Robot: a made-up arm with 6 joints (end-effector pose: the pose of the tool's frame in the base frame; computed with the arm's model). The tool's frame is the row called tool. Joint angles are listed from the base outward.
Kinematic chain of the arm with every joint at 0, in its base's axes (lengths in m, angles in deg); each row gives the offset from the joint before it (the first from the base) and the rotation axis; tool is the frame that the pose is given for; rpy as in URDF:
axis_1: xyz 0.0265 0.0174 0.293 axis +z
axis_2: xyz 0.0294 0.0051 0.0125 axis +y
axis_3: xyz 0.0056 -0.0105 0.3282 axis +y
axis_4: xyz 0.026 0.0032 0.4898 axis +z
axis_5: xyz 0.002 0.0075 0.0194 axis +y
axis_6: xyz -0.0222 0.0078 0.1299 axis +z
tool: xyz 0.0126 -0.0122 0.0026 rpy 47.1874 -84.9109 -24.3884
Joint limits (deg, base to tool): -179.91..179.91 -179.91..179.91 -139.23..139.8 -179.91..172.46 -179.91..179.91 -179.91..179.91
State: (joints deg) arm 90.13 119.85 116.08 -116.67 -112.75 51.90
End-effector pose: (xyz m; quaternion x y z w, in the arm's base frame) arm -0.0688 -0.1004 -0.0381 -0.1117 -0.8823 -0.3693 0.2696
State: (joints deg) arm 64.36 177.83 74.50 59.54 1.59 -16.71
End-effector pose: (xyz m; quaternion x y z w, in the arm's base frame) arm -0.2172 -0.5114 -0.1966 -0.3800 0.7509 -0.4134 0.3478
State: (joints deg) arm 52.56 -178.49 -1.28 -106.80 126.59 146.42
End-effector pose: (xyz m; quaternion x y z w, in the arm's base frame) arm 0.1250 -0.0680 -0.4734 -0.1299 -0.2672 -0.2320 0.9262
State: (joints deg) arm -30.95 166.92 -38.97 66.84 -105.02 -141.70
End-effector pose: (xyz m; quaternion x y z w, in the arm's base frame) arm 0.3721 -0.3086 -0.2562 -0.4217 0.3386 -0.7955 0.2733
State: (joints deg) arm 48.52 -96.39 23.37 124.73 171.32 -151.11
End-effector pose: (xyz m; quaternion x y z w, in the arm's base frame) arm -0.4458 -0.4620 0.3629 0.6361 0.5120 0.1319 0.5619
